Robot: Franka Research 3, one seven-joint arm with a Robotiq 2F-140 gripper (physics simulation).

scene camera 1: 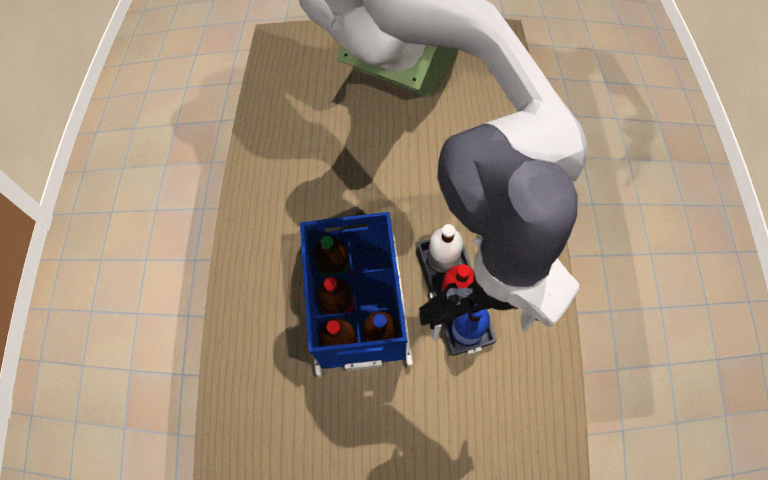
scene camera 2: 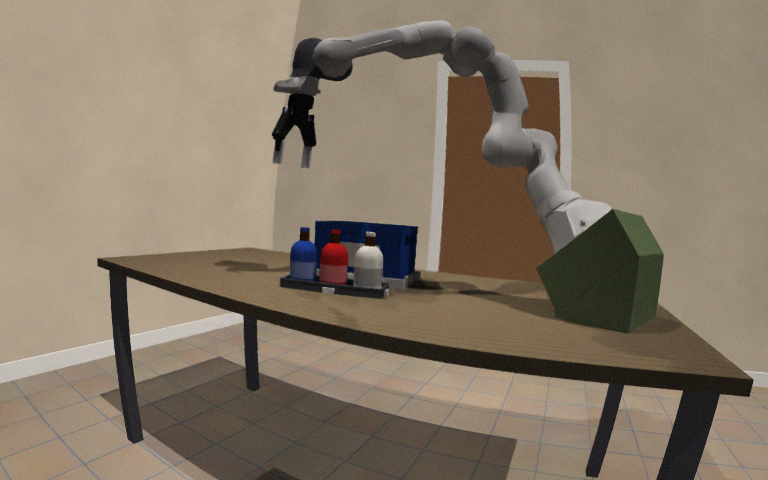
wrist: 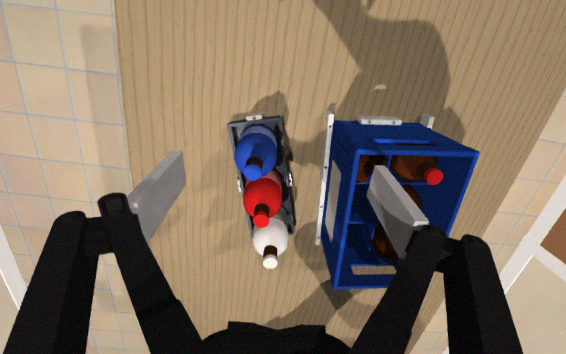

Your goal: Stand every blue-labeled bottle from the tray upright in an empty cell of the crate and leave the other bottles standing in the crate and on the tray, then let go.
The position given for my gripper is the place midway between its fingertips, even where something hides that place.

In view: my gripper (scene camera 1: 479,327), a white bottle (scene camera 1: 445,246), a red bottle (scene camera 2: 334,257) and a green-capped bottle (scene camera 1: 331,257).
The white bottle shows as well in scene camera 2 (scene camera 2: 368,270) and in the wrist view (wrist: 270,241). The red bottle shows as well in the wrist view (wrist: 262,199). My gripper is seen too in scene camera 2 (scene camera 2: 291,165) and in the wrist view (wrist: 278,174).
